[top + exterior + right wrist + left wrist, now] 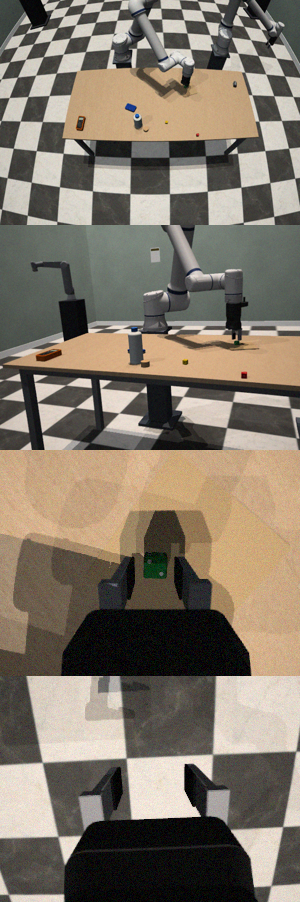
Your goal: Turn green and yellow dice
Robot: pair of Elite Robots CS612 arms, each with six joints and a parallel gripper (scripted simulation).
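Observation:
The green die lies 3 cm below my right hand. Round my right hand: yellow die: 34 cm ahead, 23 cm to the right, 4 cm below; thin tan mat: 5 cm below, 2 cm to the left, 2 cm ahead; red die: 49 cm ahead, 4 cm below, 1 cm to the left.

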